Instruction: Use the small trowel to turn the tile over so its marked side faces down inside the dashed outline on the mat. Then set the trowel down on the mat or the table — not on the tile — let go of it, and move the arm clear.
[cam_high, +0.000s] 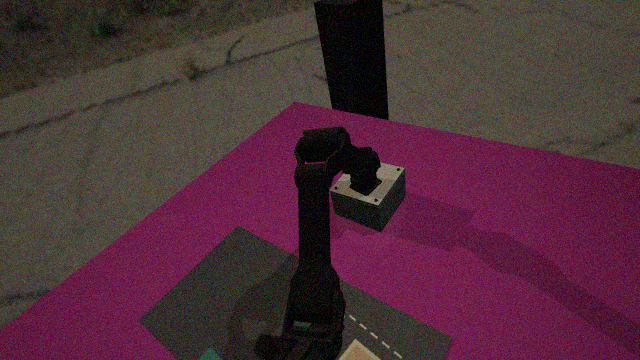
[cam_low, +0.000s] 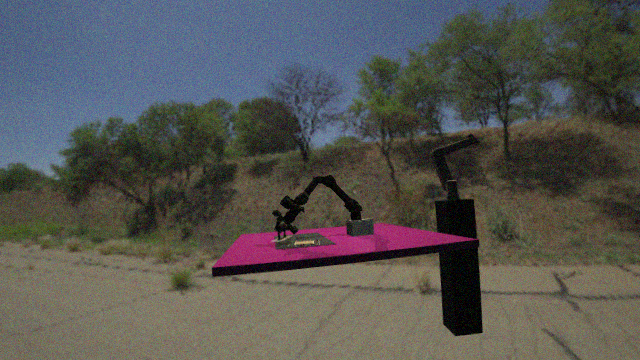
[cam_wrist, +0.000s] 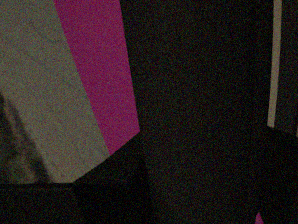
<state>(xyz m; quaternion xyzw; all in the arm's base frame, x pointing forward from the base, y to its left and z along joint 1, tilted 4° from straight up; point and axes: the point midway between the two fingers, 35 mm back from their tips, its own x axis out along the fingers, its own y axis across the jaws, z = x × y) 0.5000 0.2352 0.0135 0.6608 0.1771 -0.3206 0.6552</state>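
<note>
The teal patch is 1 cm ahead of my gripper tip, 16 cm to the right of it and 7 cm below it. The rest, counted from my gripper tip: dark trowel 2 cm behind, 1 cm to the left, 1 cm below; dark grey mat 13 cm behind, 16 cm to the right, 10 cm below; tile 17 cm behind, 5 cm to the left, 7 cm below.
</note>
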